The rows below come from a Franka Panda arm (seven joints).
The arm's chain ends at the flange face. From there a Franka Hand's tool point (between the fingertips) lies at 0.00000 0.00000 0.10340 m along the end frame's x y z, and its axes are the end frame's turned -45 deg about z.
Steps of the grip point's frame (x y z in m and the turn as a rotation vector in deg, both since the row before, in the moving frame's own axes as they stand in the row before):
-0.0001 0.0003 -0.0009 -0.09 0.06 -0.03
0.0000 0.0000 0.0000 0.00 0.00 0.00
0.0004 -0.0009 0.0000 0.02 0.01 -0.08
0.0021 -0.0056 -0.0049 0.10 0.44 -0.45
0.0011 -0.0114 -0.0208 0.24 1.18 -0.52
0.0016 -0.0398 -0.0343 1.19 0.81 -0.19
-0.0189 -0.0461 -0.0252 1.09 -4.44 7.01
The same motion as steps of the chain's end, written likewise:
-0.0001 0.0002 -0.0009 -0.02 0.11 -0.03
0.0000 0.0000 0.0000 0.00 0.00 0.00
-0.0003 -0.0009 0.0000 0.02 -0.01 -0.08
-0.0029 -0.0048 -0.0049 0.38 0.24 -0.45
-0.0085 -0.0070 -0.0208 1.00 0.66 -0.52
-0.0265 -0.0267 -0.0343 1.41 -0.27 -0.19
-0.0387 -0.0231 -0.0249 -2.37 -3.91 7.01

